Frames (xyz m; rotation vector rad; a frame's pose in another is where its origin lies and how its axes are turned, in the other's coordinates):
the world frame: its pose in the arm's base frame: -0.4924 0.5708 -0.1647 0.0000 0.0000 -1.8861
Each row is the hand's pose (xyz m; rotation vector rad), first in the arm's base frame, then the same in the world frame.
Working: the arm's base frame: its pose in the world frame: 0.3900 0.6451 0.1647 0.0000 0.0000 1.8861

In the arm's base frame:
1: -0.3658 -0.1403 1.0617 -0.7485 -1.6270 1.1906
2: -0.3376 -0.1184 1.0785 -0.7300 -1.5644 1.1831
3: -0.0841 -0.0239 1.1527 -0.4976 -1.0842 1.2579
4: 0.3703 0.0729 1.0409 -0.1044 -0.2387 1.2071
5: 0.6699 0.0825 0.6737 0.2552 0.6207 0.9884
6: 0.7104 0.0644 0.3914 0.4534 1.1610 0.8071
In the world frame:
1: 0.6368 0.3409 1.2264 -1.0516 1.8718 -1.9661
2: 0.6072 0.3609 1.2432 -1.0227 1.8437 -2.0451
3: 0.4388 0.5726 1.3174 -0.7754 1.3773 -2.5575
4: 0.2058 0.9746 1.2056 0.1917 -0.3266 3.0767
5: 0.1038 1.2564 0.8384 -0.4880 0.7907 2.7716
6: 0.1084 1.3005 0.5561 -0.8881 1.3834 2.3527

